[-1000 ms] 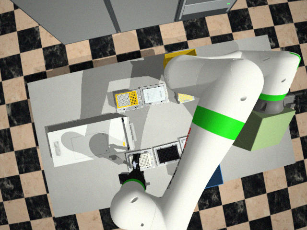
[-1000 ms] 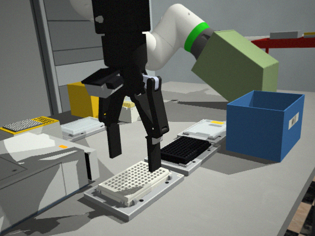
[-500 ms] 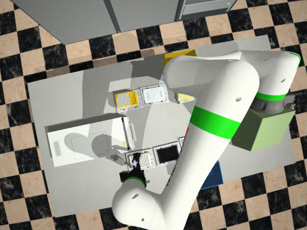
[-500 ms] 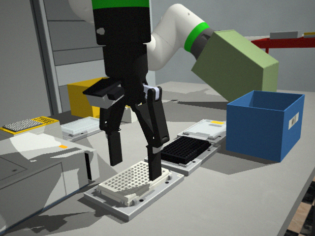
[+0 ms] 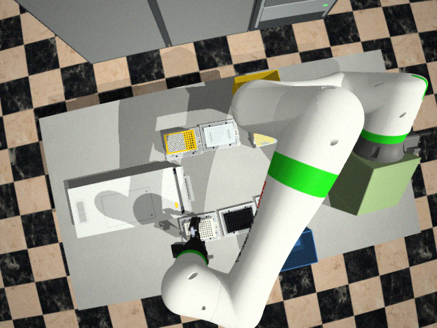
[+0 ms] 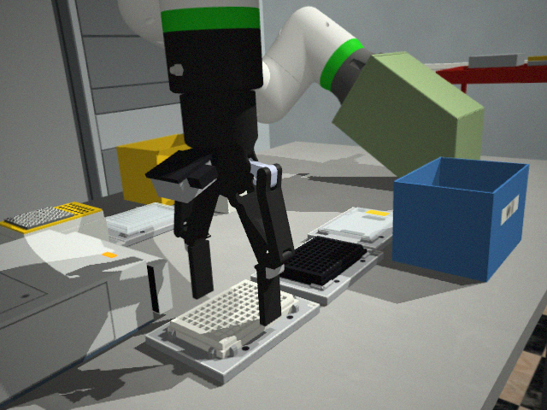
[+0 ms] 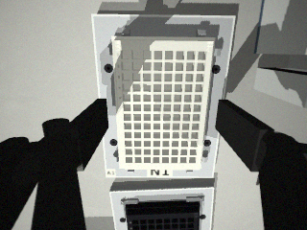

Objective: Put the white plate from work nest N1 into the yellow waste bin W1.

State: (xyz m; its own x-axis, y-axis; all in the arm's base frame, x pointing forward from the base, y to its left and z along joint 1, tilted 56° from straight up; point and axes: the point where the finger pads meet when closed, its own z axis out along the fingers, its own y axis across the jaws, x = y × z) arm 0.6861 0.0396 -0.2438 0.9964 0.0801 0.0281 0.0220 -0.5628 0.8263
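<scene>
Now: the white plate 30 mm below my hand. From my hand the other things lie so: grey instrument: 220 mm ahead, 180 mm to the right, 10 mm below; work nest N1: 40 mm below; black plate: 180 mm behind, 10 mm to the right, 30 mm below.
</scene>
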